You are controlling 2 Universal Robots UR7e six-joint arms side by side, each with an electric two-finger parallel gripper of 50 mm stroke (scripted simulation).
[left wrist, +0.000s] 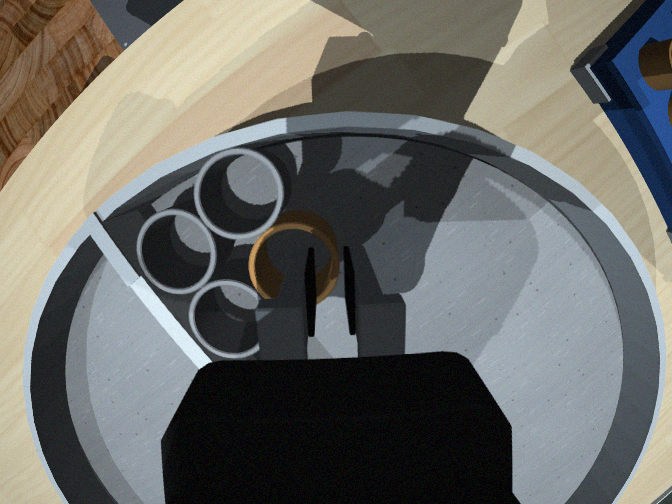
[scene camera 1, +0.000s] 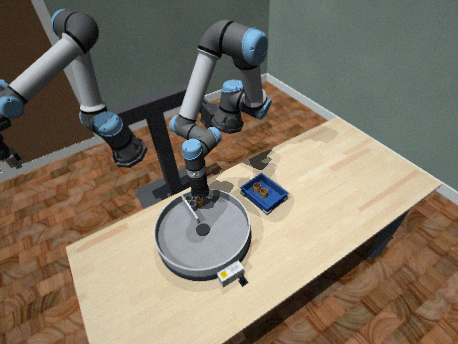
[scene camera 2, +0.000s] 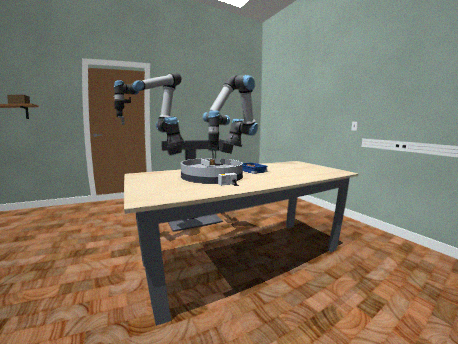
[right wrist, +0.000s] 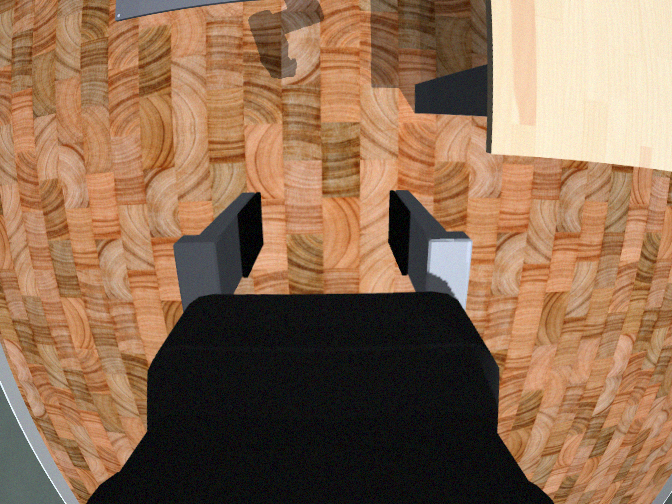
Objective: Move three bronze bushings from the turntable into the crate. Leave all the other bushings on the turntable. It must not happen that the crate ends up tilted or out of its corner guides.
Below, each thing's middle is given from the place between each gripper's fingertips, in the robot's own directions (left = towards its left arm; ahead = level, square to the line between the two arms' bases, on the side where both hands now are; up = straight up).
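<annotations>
From my left hand, the blue crate (scene camera 1: 275,193) is 9 cm below, 5 cm ahead and 30 cm to the left, and the turntable (scene camera 1: 222,230) is 7 cm below, 14 cm ahead and 5 cm to the right.
Measured from my right hand instead, the turntable is 33 cm below, 44 cm ahead and 63 cm to the left, with the blue crate 35 cm below, 35 cm ahead and 99 cm to the left.
</annotations>
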